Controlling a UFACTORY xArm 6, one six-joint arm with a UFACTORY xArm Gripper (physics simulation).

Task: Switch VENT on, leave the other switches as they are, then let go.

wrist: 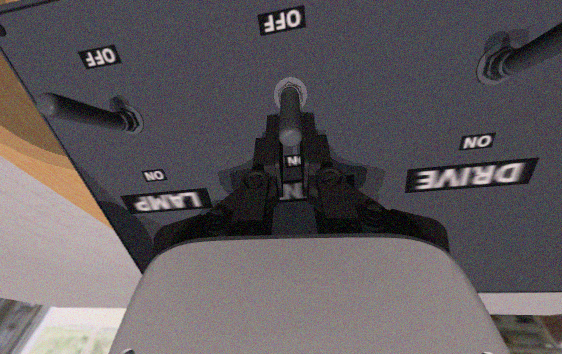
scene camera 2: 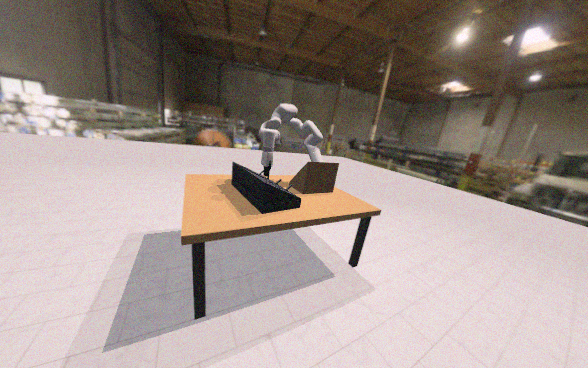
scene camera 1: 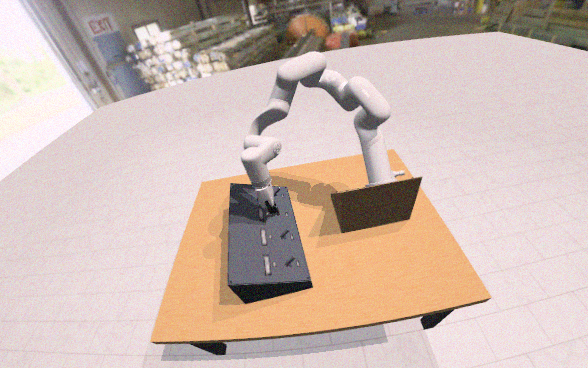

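The dark switch panel stands on the table. My gripper is shut on the VENT switch lever, with one finger on each side of it. In the wrist view the lever's tip points from its base toward the ON label, away from the OFF label. The fingers hide most of the VENT nameplate. The LAMP lever points left in the wrist view. The DRIVE lever points up and right, its tip outside the view.
A brown upright board stands on the wooden table, between the panel and the arm's base. Two more levers stand along the panel toward the near end in scene camera 1.
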